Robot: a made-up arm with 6 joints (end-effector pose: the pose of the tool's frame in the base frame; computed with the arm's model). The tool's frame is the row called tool.
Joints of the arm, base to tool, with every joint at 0 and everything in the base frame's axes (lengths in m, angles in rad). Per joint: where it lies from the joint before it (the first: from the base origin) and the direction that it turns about. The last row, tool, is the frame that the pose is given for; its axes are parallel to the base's.
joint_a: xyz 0 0 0.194 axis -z
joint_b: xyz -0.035 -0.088 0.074 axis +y
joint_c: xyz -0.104 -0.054 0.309 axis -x
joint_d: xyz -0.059 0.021 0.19 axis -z
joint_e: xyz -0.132 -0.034 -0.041 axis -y
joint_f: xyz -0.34 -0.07 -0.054 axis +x
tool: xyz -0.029 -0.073 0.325
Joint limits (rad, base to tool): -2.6..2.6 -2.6..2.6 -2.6..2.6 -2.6..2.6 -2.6..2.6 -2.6..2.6
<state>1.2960 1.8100 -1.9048 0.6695 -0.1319 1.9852</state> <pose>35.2 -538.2 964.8 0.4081 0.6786 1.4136</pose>
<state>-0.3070 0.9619 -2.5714 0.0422 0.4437 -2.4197</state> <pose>223.7 -123.0 1041.5 -0.5733 1.2822 -0.4705</pose>
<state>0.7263 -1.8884 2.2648 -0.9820 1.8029 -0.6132</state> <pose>-543.8 197.2 -261.1 -3.0380 -0.0271 0.3304</pose>
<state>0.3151 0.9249 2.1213 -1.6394 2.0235 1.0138</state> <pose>307.9 -451.4 300.1 2.0015 0.0833 1.3166</pose>
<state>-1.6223 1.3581 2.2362 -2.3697 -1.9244 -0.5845</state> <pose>-59.1 -189.1 586.4 0.3484 0.0803 0.9903</pose>
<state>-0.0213 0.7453 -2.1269 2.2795 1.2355 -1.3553</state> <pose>472.8 -64.3 513.6 -3.0310 0.3866 -2.3114</pose>
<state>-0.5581 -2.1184 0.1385 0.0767 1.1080 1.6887</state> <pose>338.2 -446.6 -82.8 -1.5909 0.0839 -2.6736</pose>
